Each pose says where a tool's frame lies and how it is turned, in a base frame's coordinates. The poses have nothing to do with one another.
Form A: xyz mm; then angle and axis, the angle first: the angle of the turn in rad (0 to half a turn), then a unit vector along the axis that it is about.
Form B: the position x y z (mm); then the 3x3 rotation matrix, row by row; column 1 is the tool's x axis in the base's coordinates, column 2 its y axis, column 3 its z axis. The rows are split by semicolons. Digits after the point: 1 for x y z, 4 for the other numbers.
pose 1, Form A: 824.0, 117.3, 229.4, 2.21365, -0.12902, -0.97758, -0.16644
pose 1, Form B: 824.0, 117.3, 229.4; -0.5729, 0.3350, -0.7481; 0.0685, 0.9291, 0.3635; 0.8168, 0.1570, -0.5552
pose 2, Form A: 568.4, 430.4, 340.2, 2.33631, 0.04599, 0.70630, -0.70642
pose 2, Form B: 568.4, 430.4, 340.2; -0.6893, 0.5643, 0.4543; -0.4544, 0.1516, -0.8778; -0.5643, -0.8115, 0.1519
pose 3, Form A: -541.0, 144.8, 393.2, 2.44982, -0.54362, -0.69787, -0.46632
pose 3, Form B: -541.0, 144.8, 393.2; -0.2470, 0.9690, 0.0036; 0.3741, 0.0920, 0.9228; 0.8939, 0.2293, -0.3852
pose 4, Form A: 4.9, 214.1, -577.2, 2.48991, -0.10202, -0.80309, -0.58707
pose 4, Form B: 4.9, 214.1, -577.2; -0.7764, 0.5031, -0.3796; -0.2090, 0.3627, 0.9082; 0.5946, 0.7844, -0.1764
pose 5, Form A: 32.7, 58.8, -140.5, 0.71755, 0.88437, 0.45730, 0.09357
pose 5, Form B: 32.7, 58.8, -140.5; 0.9463, 0.0382, 0.3211; 0.1613, 0.8050, -0.5710; -0.2803, 0.5921, 0.7556
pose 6, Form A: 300.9, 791.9, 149.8, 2.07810, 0.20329, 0.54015, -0.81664
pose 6, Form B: 300.9, 791.9, 149.8; -0.4244, 0.8769, 0.2255; -0.5506, -0.0523, -0.8331; -0.7188, -0.4777, 0.5051
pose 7, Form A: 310.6, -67.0, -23.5, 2.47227, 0.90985, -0.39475, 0.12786
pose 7, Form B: 310.6, -67.0, -23.5; 0.6928, -0.7202, -0.0374; -0.5615, -0.5062, -0.6546; 0.4525, 0.4745, -0.7551
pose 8, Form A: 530.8, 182.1, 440.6, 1.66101, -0.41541, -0.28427, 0.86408
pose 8, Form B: 530.8, 182.1, 440.6; 0.0980, -0.7318, -0.6744; 0.9893, -0.0020, 0.1460; -0.1082, -0.6815, 0.7238
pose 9, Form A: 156.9, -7.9, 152.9, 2.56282, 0.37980, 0.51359, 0.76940
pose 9, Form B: 156.9, -7.9, 152.9; -0.5721, -0.0625, 0.8178; 0.7792, -0.3525, 0.5182; 0.2559, 0.9337, 0.2504
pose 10, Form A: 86.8, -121.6, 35.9, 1.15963, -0.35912, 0.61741, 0.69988
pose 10, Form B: 86.8, -121.6, 35.9; 0.4771, -0.7747, 0.4151; 0.5084, 0.6285, 0.5886; -0.7168, -0.0698, 0.6937
